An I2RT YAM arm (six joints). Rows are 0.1 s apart.
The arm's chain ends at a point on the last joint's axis. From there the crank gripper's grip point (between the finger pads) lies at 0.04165 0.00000 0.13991 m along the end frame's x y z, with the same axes.
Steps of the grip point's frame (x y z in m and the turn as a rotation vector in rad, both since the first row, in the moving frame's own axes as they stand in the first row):
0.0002, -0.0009, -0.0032, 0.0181, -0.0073, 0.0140
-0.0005, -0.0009, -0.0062, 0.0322, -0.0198, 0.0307
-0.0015, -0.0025, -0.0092, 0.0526, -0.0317, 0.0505
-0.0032, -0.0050, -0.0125, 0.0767, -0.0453, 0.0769
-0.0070, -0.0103, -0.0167, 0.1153, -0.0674, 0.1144
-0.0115, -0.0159, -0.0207, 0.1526, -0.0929, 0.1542
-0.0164, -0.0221, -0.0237, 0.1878, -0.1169, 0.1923
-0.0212, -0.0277, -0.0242, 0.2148, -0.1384, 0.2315
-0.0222, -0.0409, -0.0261, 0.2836, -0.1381, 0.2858
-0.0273, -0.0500, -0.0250, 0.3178, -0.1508, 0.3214
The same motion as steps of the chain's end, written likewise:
0.0012, 0.0011, -0.0035, 0.0181, -0.0073, 0.0140
0.0022, 0.0024, -0.0069, 0.0322, -0.0198, 0.0307
0.0028, 0.0029, -0.0103, 0.0526, -0.0317, 0.0505
0.0029, 0.0028, -0.0140, 0.0767, -0.0453, 0.0769
0.0018, 0.0017, -0.0185, 0.1153, -0.0674, 0.1144
0.0004, 0.0002, -0.0228, 0.1526, -0.0929, 0.1542
-0.0017, -0.0021, -0.0258, 0.1878, -0.1169, 0.1923
-0.0042, -0.0049, -0.0264, 0.2148, -0.1384, 0.2315
-0.0070, -0.0104, -0.0265, 0.2836, -0.1381, 0.2858
-0.0114, -0.0158, -0.0246, 0.3178, -0.1508, 0.3214

